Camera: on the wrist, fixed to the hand. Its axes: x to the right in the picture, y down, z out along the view.
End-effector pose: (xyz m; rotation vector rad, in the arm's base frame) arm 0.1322 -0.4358 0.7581 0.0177 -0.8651 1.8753
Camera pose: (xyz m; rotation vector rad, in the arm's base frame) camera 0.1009 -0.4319 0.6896 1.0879 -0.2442 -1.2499
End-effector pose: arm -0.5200 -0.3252 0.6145 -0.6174 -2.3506 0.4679
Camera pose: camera -0.4674 -0.2712 0.6110 -2.8161 0.8041 0.9888
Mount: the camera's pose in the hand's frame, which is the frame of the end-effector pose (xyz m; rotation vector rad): -0.0081 0.0623 -0.0418 0.1265 0.5953 2.9868
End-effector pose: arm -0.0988 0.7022 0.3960 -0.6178 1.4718 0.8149
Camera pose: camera -0.1728 0.7059 0.4101 -1.4251 -1.0718 -1.3681
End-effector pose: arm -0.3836 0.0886 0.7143 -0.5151 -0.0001 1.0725
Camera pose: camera -0.4294 0.0882 0.6544 0.1873 -1.0405 -1.9494
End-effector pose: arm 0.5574 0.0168 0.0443 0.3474 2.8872 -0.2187
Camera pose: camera 0.5721 0.0822 0.0790 -2.8882 0.1494 -0.2599
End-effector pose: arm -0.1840 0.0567 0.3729 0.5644 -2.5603 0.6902
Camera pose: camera -0.1951 0.1311 0.3785 2.8215 0.5750 -0.9028
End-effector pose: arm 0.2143 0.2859 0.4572 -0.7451 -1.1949 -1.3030
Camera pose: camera 0.2851 0.2606 0.4506 -0.8557 0.8437 1.1098
